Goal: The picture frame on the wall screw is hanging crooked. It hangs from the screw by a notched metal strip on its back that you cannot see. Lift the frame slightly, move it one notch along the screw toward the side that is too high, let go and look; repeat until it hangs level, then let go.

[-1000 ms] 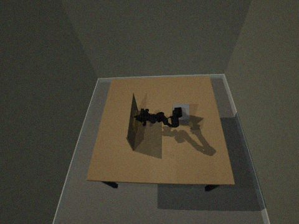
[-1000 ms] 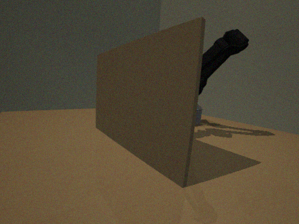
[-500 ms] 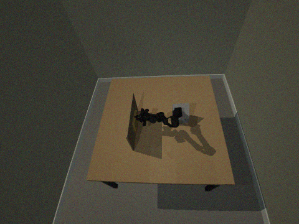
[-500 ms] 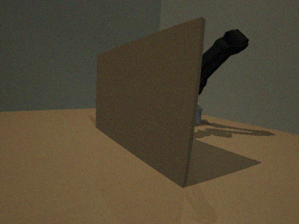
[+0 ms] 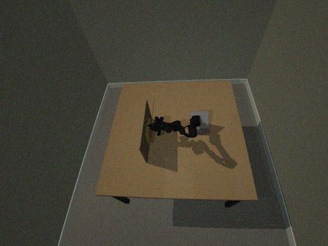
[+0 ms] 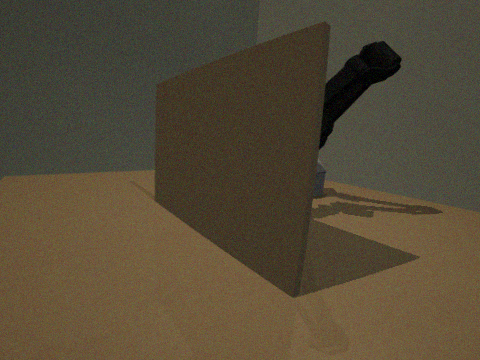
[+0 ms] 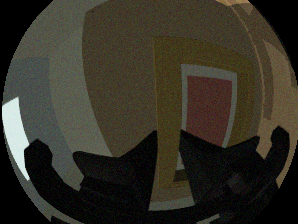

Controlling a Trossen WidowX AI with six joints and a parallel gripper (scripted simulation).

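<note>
My gripper tip is 5 cm above the picture frame and 1 cm to the right of it. From my gripper tip the other things lie so: brown wall panel 7 cm below, 2 cm ahead.
</note>
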